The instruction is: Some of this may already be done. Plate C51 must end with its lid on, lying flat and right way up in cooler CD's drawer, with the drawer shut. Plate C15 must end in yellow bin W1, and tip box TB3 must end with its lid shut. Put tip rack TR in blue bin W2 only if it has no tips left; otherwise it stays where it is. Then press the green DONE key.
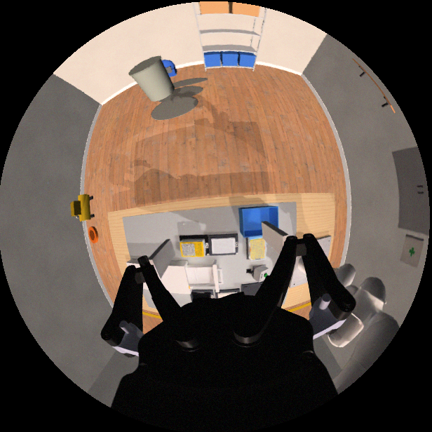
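My gripper point(216, 239) is open and empty, high above the bench. A blue bin point(252, 232) stands at the back right of the grey mat. A yellow-topped rack point(257, 248) is in front of it; its tips are too small to judge. A yellow rack with grey dots point(192, 248) and a white plate-like piece point(223, 245) sit side by side in dark holders. A white cabinet point(172, 277) has its drawer point(216, 277) standing out to the right; its contents are unclear. The green key point(265, 275) is on a small grey box. Labels are unreadable; no yellow bin shows.
Dark items point(202, 295) lie at the front, partly hidden by the gripper body. A pale object point(299, 274) is partly hidden behind the right finger. The wooden bench edge point(200, 202) runs along the back. A grey cylinder point(152, 80) and shelves point(232, 33) are beyond the bench.
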